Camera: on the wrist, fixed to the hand. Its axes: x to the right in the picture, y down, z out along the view.
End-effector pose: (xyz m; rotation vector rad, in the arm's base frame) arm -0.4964 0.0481 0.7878 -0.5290 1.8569 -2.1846
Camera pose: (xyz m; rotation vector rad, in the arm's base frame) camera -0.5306 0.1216 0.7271 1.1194 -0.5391 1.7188
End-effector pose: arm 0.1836 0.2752 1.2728 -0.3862 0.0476 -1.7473
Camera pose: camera 0.2059 0.2541 1.1762 -0.1446 0.4106 2.9633
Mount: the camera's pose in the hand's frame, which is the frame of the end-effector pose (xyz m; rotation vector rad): -0.0056 0.0490 -0.0885 0.3178 0.2651 -1.5511
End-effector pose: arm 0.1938 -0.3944 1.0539 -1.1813 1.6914 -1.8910
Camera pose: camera 0.1170 -0.3441 1.0110 1.5485 -0.1297 1.8480
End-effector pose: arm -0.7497 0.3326 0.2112 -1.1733 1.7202 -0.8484
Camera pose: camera -0.8472 0.3594 0.2048 -2.1476 0.4730 -2.1052
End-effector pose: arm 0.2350 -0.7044 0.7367 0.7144 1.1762 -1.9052
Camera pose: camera 0.2846 -0.6359 0.6810 -0.0459 -1.1805 2.1273
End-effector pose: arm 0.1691 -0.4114 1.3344 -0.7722 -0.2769 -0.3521
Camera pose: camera 0.1941 -0.4414 1.2409 -0.0415 -0.6309 -1.8027
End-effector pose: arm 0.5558 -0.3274 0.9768 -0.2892 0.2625 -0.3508
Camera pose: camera 0.5388 -0.3017 0.8803 -0.0741 0.1909 -1.9531
